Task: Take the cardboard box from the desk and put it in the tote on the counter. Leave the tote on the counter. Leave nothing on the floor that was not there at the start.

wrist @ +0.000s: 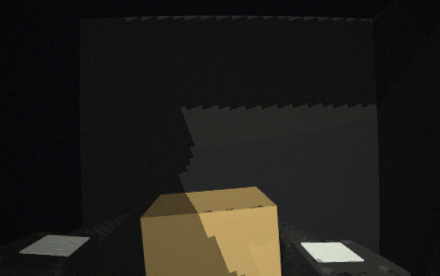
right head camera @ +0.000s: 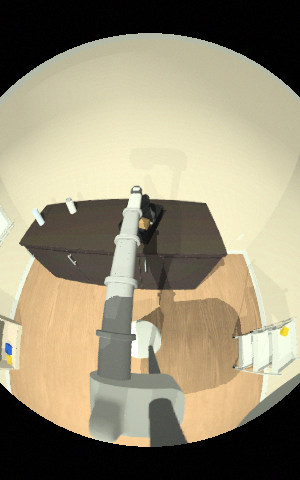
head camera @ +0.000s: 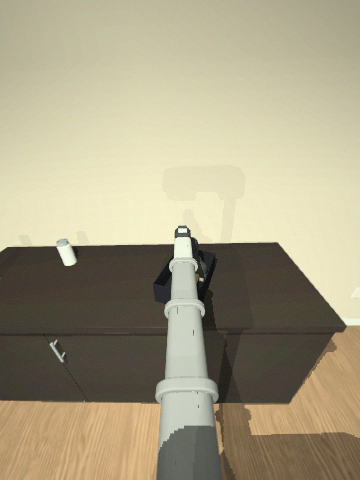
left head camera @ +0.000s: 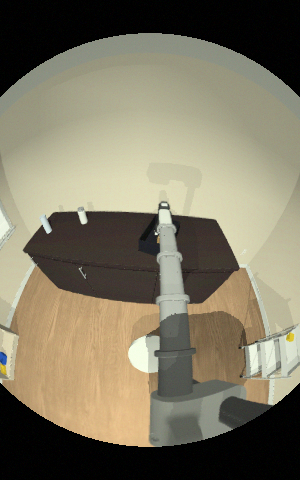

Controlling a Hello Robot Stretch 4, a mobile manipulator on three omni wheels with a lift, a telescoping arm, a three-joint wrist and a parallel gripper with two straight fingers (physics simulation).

Scene:
The same spot on a dark counter: (left head camera: 100,258) is (head camera: 93,320).

